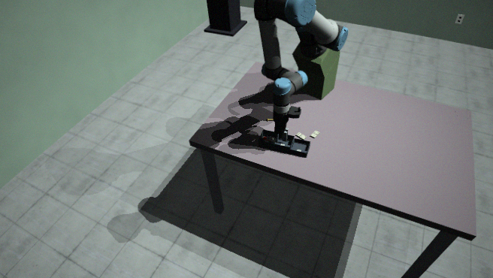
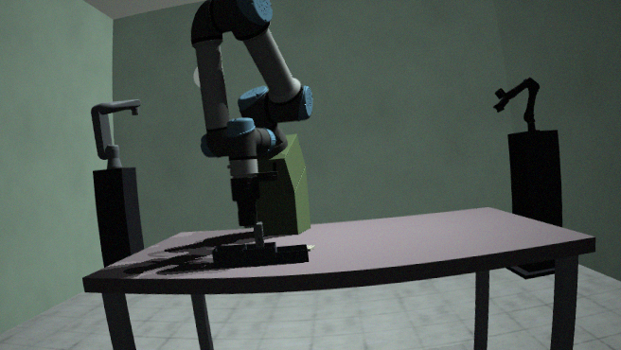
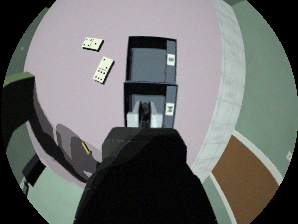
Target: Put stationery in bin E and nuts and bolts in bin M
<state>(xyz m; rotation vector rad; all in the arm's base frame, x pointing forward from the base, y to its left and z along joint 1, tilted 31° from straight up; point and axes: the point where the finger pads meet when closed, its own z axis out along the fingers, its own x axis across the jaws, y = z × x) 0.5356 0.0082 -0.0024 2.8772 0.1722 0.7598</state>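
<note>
Now: hand 150 mm past the yellow thing, 140 mm to the left of it and 50 mm above it. From my hand the other things lie so: red item: 10 mm ahead, 80 mm to the right, 50 mm below; then small grey object: 10 mm ahead, 80 mm to the right, 30 mm below.
</note>
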